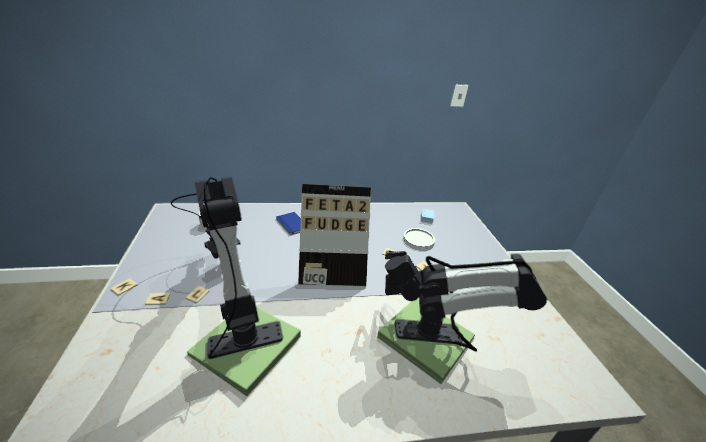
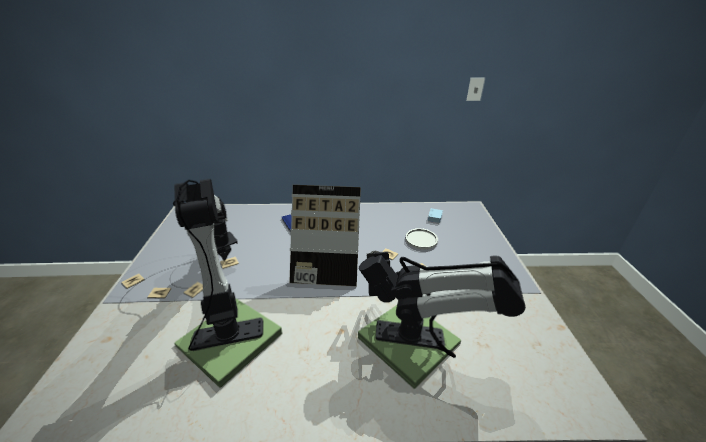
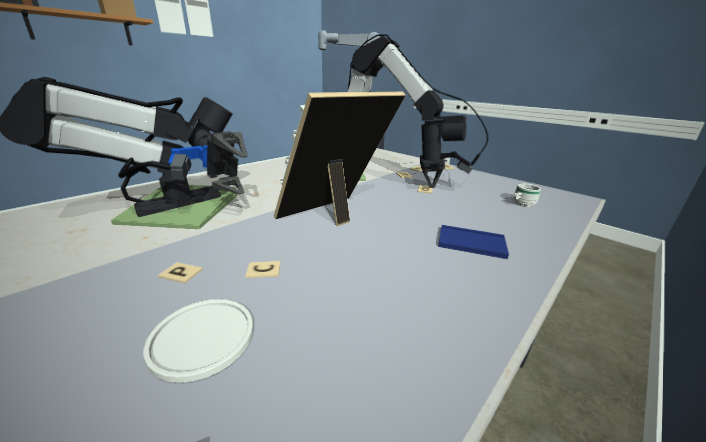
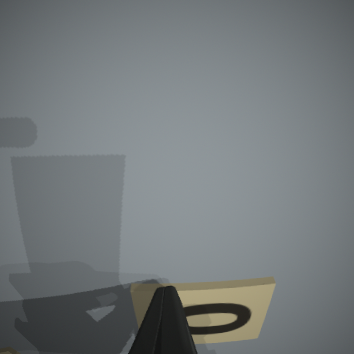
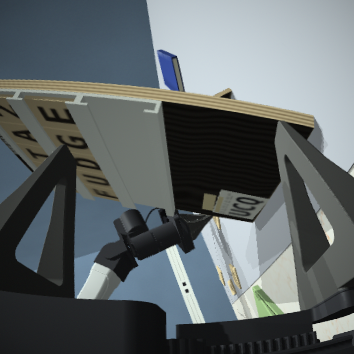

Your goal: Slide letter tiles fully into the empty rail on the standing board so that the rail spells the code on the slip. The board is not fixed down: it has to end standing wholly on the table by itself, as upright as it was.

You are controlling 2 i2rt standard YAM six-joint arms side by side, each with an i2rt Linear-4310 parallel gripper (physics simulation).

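Places are measured from the left arm's base along level axes (x ahead, y right, z down), in centimetres.
Pixels of known places: left gripper, between the fingertips: (image 2: 224,259) (image 3: 432,187) (image 4: 168,293); right gripper, between the fingertips: (image 3: 243,175) (image 5: 169,140); left arm's base, origin of its link: (image 1: 246,340) (image 2: 228,334); right arm's base, origin of its link: (image 1: 427,332) (image 2: 409,335) (image 3: 179,201).
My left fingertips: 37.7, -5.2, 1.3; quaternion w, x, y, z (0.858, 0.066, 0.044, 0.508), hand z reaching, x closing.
Observation:
Ahead of a thing's pixels: the offset from my left fingertips to its top centre, as dx, dy, dz. "pt": to the spot under its first point.
The board (image 1: 343,268) (image 2: 338,268) (image 3: 333,130) (image 5: 220,145) stands leaning back on its rear leg. Its third rail {pt -13.3, +37.0, -13.4} (image 1: 333,241) (image 2: 324,241) is empty, below FETA2 and FUDGE. The slip {-17.8, +29.7, -5.4} (image 1: 314,276) (image 2: 305,275) (image 5: 247,205) reads UCQ. The Q tile {-1.6, +2.0, +0.1} (image 2: 229,262) (image 3: 424,189) (image 4: 260,300) lies flat on the mat; my left gripper (image 2: 225,257) (image 3: 432,184) (image 4: 168,293) is shut, fingertips together, hiding part of it. The C tile {-8.3, +63.6, +0.1} (image 3: 263,269) lies behind the board. A tile with an unclear letter {-14.3, -8.2, +0.1} (image 1: 197,294) lies at left. My right gripper (image 3: 242,170) (image 5: 169,140) is open and empty before the board.
The K tile {-5.4, -30.0, +0.1} (image 1: 124,286) and A tile {-13.5, -19.7, +0.1} (image 1: 157,298) lie at the left; the P tile {-19.6, +73.3, +0.1} (image 3: 180,272) lies near the white round dish {-2.0, +79.6, -1.1} (image 1: 418,238) (image 3: 197,338). A blue book {+20.5, +28.8, -0.7} (image 1: 289,222) (image 3: 473,241), a cup {+26.5, -4.4, -4.9} (image 3: 527,194) and a light blue block {+13.7, +92.2, -2.0} (image 1: 427,215) stand farther back.

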